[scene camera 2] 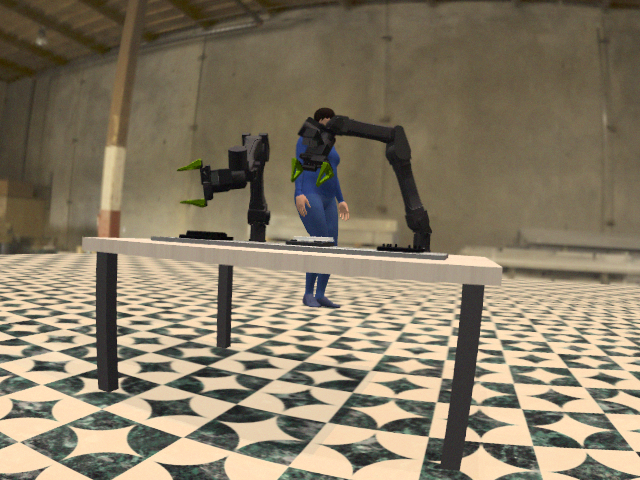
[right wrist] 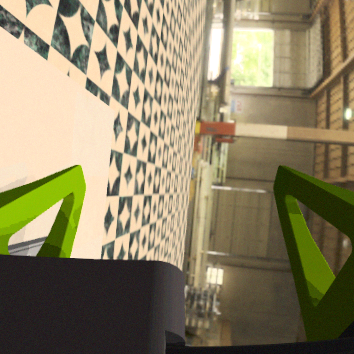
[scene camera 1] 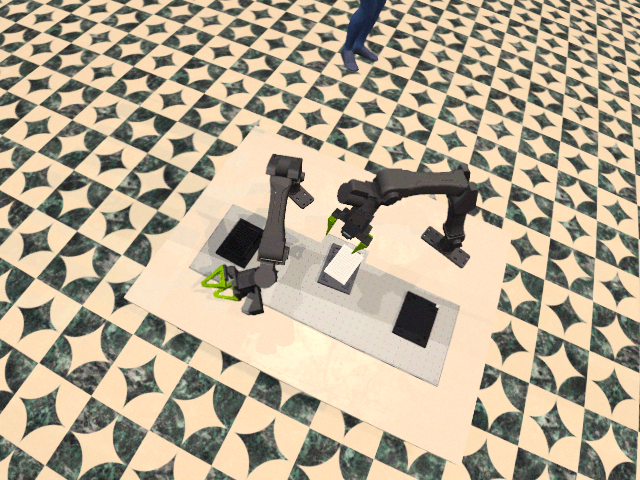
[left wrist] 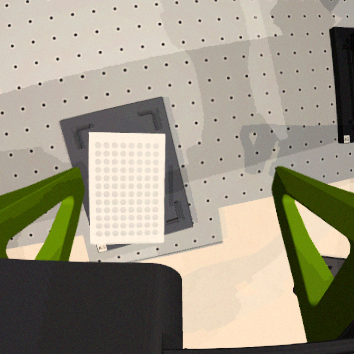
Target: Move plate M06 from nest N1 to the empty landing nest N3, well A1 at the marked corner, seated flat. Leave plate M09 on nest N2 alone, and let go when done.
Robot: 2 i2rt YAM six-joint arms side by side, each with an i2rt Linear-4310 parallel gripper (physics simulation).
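A white plate with wells lies on the dark grey middle nest. It is turned relative to the nest and not squared with its corner brackets. It covers the nest's lower-left corner in the left wrist view, beside a small A1 label. A black plate with a grid sits at the picture's left. My left gripper is open and empty above the white plate. My right gripper is open, empty and raised, pointing sideways. Plate and nest numbers are not readable.
A black nest with small pegs and no visible plate is at the picture's right. A perforated grey board carries the nests on the pale table. A person in blue stands behind the table.
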